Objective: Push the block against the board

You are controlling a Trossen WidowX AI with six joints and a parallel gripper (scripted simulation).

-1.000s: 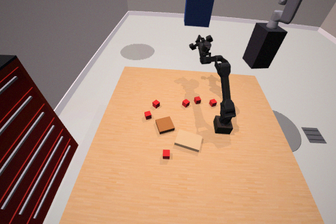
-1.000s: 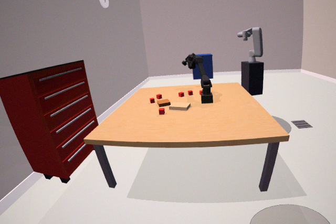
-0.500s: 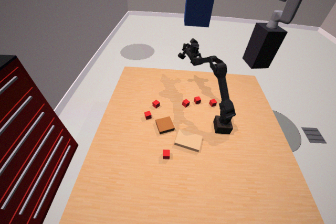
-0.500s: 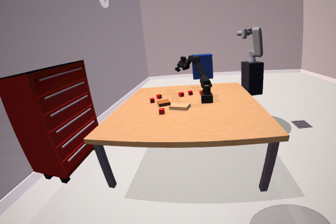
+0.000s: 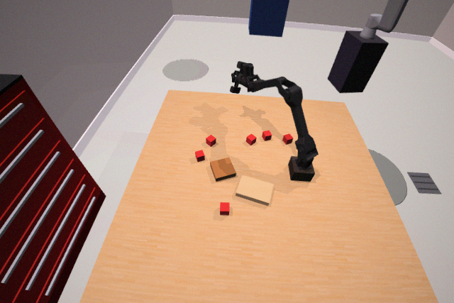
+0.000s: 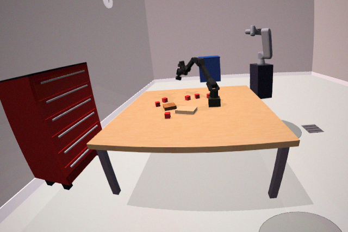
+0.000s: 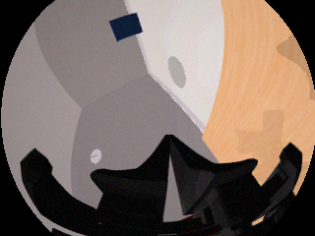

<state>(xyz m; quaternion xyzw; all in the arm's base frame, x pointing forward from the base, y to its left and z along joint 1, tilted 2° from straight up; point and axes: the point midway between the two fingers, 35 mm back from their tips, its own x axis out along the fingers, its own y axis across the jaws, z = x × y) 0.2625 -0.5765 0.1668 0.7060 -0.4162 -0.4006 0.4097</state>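
Now: the brown square block 120 mm ahead of my gripper tip, 550 mm to the left of it and 210 mm below it. Round my gripper tip: pale board 10 mm behind, 690 mm to the left, 210 mm below.
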